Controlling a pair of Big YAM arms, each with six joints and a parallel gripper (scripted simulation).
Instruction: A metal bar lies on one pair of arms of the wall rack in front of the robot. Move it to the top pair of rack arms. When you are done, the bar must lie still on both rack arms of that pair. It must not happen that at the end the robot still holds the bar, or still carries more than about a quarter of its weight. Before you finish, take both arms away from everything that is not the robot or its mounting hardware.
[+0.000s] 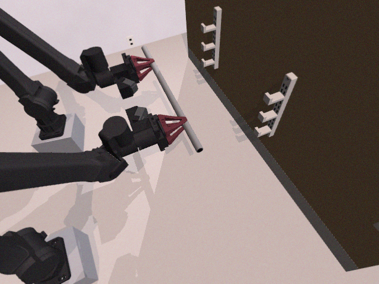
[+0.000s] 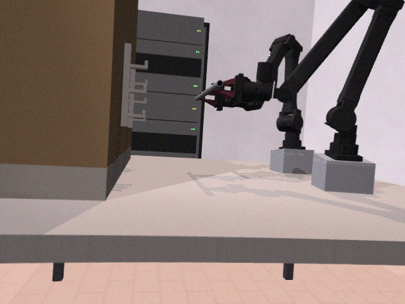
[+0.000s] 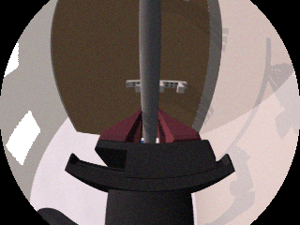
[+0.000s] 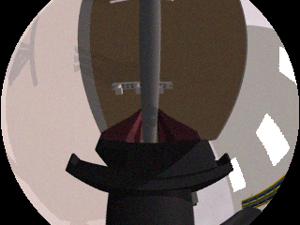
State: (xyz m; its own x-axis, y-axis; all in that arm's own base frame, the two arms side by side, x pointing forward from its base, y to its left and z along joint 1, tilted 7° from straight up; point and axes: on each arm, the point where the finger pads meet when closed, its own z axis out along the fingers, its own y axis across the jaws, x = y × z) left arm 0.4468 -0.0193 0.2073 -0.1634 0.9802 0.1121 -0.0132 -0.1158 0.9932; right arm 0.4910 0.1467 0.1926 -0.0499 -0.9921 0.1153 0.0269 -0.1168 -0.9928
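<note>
My left hand is 15 cm to the left of the grey metal bar and 1 cm short of it. From my left hand the other things lie so: brown wall: 46 cm ahead, 16 cm to the right, 14 cm above.
Right now the grey metal bar is 150 mm to the left of my right hand and 10 mm behind it. The rest, counted from my right hand: brown wall: 430 mm ahead, 140 mm to the left, 140 mm above.
</note>
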